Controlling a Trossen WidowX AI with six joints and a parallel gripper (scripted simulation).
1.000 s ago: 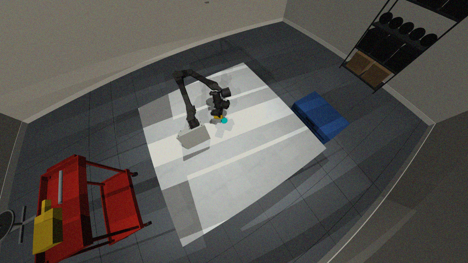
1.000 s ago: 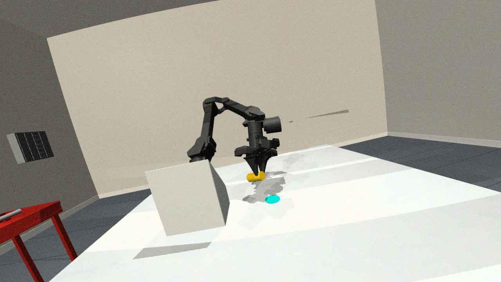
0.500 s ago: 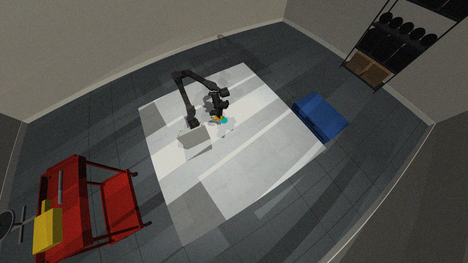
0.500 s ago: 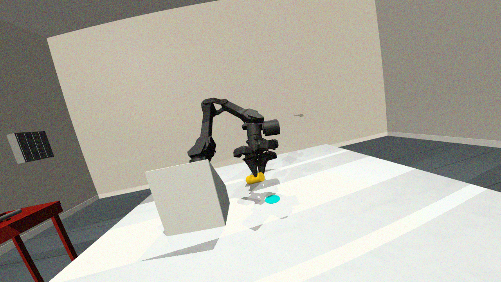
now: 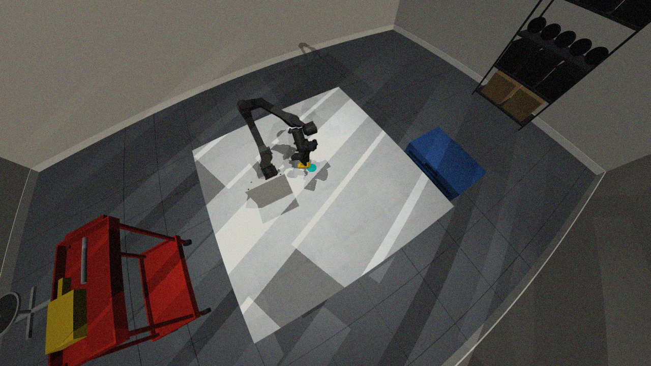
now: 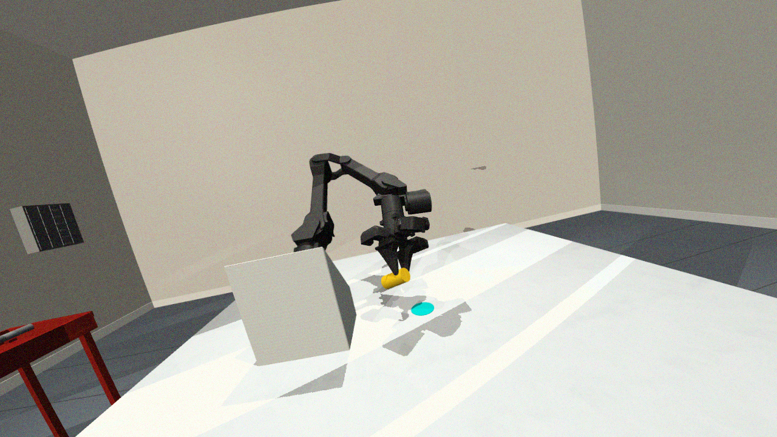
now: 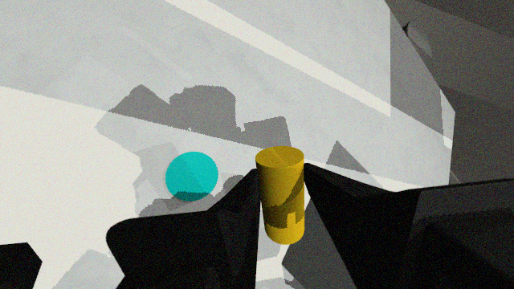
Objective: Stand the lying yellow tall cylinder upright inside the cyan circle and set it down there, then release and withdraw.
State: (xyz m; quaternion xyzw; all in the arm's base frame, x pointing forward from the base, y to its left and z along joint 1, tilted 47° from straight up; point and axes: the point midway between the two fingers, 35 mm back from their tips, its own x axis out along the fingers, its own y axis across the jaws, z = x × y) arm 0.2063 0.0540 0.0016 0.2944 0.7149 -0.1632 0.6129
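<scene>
My gripper tip is 12 cm above the cyan circle, 4 cm to the right of it and 3 cm short of it. Also, from my gripper tip: yellow tall cylinder 2 cm behind, 1 cm to the left, 1 cm below.
</scene>
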